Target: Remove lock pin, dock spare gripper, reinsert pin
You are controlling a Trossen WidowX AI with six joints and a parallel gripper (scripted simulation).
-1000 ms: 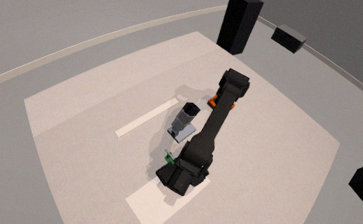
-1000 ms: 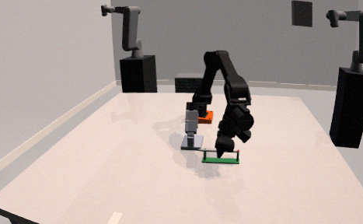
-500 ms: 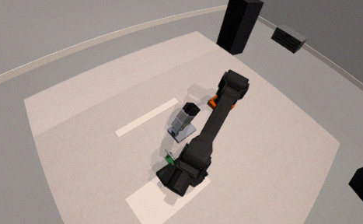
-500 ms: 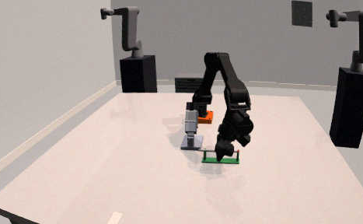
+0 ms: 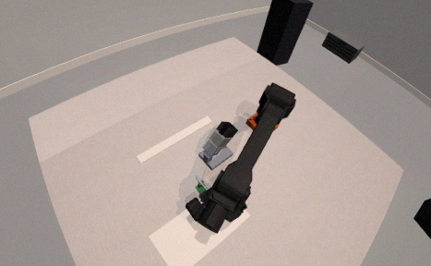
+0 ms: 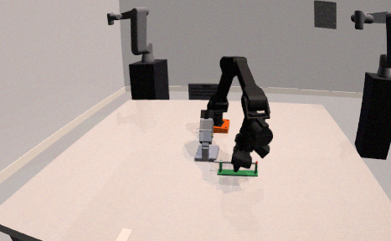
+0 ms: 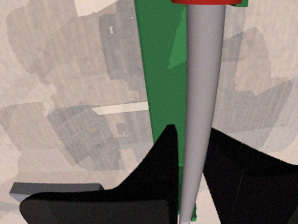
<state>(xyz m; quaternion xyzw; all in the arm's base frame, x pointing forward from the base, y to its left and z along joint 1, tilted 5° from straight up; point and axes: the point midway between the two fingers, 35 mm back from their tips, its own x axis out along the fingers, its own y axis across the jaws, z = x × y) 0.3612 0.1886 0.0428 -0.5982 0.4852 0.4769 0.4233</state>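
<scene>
My gripper tip is 10 mm to the right of the green pin rest and 10 mm below it. Round my gripper tip: spare gripper: 140 mm to the right, 110 mm behind, 100 mm above; grey mount: 130 mm to the right, 90 mm behind, 40 mm above.
</scene>
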